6 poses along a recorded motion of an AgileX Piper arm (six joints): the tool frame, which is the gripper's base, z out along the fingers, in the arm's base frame.
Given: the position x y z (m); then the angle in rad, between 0 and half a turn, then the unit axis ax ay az.
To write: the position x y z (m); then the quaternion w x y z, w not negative. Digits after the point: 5 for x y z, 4 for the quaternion.
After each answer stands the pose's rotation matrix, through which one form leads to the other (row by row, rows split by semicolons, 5 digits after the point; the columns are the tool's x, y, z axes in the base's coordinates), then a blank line. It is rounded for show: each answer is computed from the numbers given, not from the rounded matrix.
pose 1, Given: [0.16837 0.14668 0.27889 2.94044 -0.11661 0.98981 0.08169]
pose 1, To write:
[0.16837 0.14668 0.27889 0.1004 -0.1160 0.9848 0.0813]
-0.95292 -0.24484 0.17890; -0.21220 0.95987 0.18338; -0.21662 0.13679 -0.96662

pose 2, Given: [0.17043 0.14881 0.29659 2.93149 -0.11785 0.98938 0.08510]
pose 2, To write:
[0.17043 0.14881 0.29659 0.1049 -0.1172 0.9839 0.0846]
-0.95054 -0.24838 0.18651; -0.21288 0.95820 0.19112; -0.22618 0.14196 -0.96368

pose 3, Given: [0.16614 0.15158 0.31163 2.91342 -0.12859 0.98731 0.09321]
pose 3, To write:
[0.16614 0.15158 0.31163 0.1138 -0.1278 0.9809 0.0926]
-0.94144 -0.27171 0.19967; -0.22954 0.95021 0.21076; -0.24699 0.15258 -0.95693

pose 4, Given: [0.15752 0.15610 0.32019 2.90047 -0.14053 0.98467 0.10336]
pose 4, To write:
[0.15752 0.15610 0.32019 0.1203 -0.1395 0.9775 0.1026]
-0.93214 -0.29743 0.20650; -0.24806 0.94002 0.23416; -0.26376 0.16705 -0.95001

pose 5, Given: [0.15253 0.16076 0.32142 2.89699 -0.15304 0.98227 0.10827]
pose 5, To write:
[0.15253 0.16076 0.32142 0.1220 -0.1519 0.9749 0.1075]
-0.92409 -0.32240 0.20523; -0.26996 0.93076 0.24660; -0.27052 0.17247 -0.94714

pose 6, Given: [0.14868 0.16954 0.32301 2.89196 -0.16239 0.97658 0.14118]
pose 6, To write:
[0.14868 0.16954 0.32301 0.1245 -0.1611 0.9690 0.1401]
-0.91708 -0.34713 0.19612; -0.27738 0.90883 0.31159; -0.28640 0.23135 -0.92976

